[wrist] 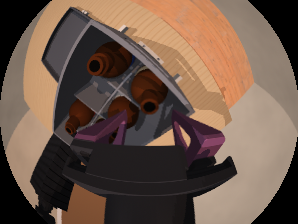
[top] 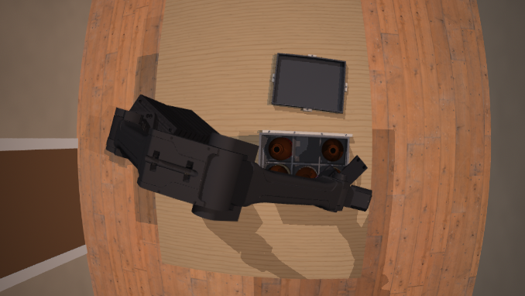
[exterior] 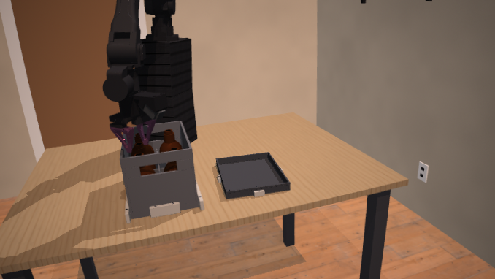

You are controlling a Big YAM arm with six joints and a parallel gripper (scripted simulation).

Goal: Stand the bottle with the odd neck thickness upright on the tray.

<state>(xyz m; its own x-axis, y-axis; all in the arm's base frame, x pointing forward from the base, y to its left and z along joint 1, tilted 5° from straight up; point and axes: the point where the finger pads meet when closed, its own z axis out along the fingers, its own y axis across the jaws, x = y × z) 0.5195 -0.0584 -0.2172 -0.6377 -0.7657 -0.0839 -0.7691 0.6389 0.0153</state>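
My hand is 100 mm past the grey crate, 40 mm to the right of it and 100 mm above it. From my hand the other things lie so: dark tray (120 mm behind, 320 mm to the left, 180 mm below).
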